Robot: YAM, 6 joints.
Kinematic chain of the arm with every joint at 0, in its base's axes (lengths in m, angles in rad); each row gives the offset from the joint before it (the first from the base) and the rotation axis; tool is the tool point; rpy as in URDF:
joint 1: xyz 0 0 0.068 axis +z
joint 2: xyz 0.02 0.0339 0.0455 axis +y
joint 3: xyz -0.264 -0.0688 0 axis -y
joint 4: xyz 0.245 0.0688 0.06 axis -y
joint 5: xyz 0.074 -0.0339 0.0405 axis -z
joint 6: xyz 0.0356 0 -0.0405 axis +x
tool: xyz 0 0 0 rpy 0 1.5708 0
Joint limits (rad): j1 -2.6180..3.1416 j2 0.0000..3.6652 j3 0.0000..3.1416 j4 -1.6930..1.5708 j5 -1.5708..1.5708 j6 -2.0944..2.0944
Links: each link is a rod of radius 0.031 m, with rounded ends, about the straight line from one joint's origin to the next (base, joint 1, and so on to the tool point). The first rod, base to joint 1, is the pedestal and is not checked.
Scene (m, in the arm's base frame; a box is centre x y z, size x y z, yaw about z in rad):
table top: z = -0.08
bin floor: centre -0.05 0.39 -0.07 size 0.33 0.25 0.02 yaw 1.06
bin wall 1: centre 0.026 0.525 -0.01 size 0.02 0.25 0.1 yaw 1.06
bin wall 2: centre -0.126 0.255 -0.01 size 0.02 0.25 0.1 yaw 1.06
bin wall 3: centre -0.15 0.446 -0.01 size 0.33 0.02 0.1 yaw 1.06
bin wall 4: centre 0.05 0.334 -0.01 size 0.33 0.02 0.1 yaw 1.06
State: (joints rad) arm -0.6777 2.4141 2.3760 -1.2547 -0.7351 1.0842
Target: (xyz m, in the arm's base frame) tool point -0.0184 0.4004 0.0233
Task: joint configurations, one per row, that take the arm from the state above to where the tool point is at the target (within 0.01 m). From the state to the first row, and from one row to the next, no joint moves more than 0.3 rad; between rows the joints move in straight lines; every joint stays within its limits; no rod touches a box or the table.
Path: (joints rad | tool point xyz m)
1: -0.3991 2.4112 2.3060 -1.2911 -0.7464 1.0842 | 0.4553 -0.1658 0.2250
2: -0.1204 2.4084 2.2360 -1.3275 -0.7576 1.0842 | 0.4744 -0.0328 0.2077
3: 0.1582 2.4055 2.1659 -1.3638 -0.7689 1.0842 | 0.4549 0.0976 0.1914
4: 0.4369 2.4026 2.0959 -1.4002 -0.7802 1.0842 | 0.4002 0.2145 0.1762
5: 0.7155 2.3997 2.0259 -1.4366 -0.7914 1.0842 | 0.3163 0.3085 0.1621
6: 0.9941 2.3969 1.9559 -1.4730 -0.8027 1.0842 | 0.2119 0.3728 0.1491
7: 1.2728 2.3940 1.8858 -1.5093 -0.8140 1.0842 | 0.0969 0.4036 0.1374
8: 1.5514 2.3911 1.8158 -1.5457 -0.8252 1.0842 | -0.0184 0.4004 0.1269
9: 1.5516 2.6515 1.8263 -1.4451 -0.8228 1.0842 | -0.0184 0.4004 0.0233

